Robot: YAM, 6 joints.
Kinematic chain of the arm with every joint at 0, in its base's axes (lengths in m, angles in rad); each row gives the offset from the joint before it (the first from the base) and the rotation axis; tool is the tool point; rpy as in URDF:
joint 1: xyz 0 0 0.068 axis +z
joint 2: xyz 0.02 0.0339 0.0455 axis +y
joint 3: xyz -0.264 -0.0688 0 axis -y
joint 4: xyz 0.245 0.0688 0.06 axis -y
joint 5: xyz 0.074 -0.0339 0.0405 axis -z
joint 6: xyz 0.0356 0 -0.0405 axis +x
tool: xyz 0 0 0 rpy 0 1.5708 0
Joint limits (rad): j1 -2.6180..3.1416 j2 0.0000..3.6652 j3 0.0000..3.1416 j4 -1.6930..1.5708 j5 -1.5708..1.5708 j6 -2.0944..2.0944
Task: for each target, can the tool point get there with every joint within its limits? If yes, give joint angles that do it. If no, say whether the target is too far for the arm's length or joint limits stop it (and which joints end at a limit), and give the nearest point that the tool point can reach.
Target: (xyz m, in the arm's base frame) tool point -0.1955 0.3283 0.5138
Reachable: yes | joints 2.0655 1.7437 2.0860 -0.3281 -0.4718 0.8247
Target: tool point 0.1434 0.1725 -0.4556
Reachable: no: joint limits stop it (at a limit: joint 2) | nearest point 0.1461 0.1757 -0.3798 | short by 0.076 m
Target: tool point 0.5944 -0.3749 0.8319
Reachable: no: too far | nearest point 0.3816 -0.2407 0.5671 | short by 0.365 m
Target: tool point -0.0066 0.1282 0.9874
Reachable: no: too far | nearest point -0.0050 0.0969 0.7346 | short by 0.255 m
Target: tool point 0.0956 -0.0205 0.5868
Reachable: yes | joints -0.4675 0.9234 1.5384 0.1994 -0.7715 0.6104
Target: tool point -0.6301 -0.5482 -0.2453
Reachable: no: too far | nearest point -0.4472 -0.3891 -0.1386 | short by 0.265 m
